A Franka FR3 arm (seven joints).
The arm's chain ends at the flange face. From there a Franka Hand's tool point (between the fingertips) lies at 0.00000 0.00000 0.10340 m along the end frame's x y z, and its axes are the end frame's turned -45 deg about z.
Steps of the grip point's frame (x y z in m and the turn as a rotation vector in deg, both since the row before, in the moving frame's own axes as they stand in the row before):
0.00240, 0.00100, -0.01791, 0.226, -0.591, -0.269
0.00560, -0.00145, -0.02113, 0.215, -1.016, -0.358
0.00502, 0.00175, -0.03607, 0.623, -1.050, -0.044
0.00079, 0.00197, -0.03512, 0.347, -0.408, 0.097
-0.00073, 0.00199, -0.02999, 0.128, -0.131, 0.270
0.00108, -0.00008, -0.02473, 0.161, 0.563, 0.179
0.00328, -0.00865, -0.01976, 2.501, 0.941, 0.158
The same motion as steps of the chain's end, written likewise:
0.00345, -0.00146, -0.01790, -0.258, -0.578, -0.269
0.00450, -0.00601, -0.02111, -0.566, -0.870, -0.358
0.00692, -0.00286, -0.03605, -0.302, -1.183, -0.044
0.00292, 0.00076, -0.03512, -0.043, -0.534, 0.097
0.00122, 0.00192, -0.02999, -0.002, -0.183, 0.270
0.00019, 0.00010, -0.02472, 0.512, 0.284, 0.179
-0.00181, -0.00404, -0.01965, 2.434, -1.103, 0.158

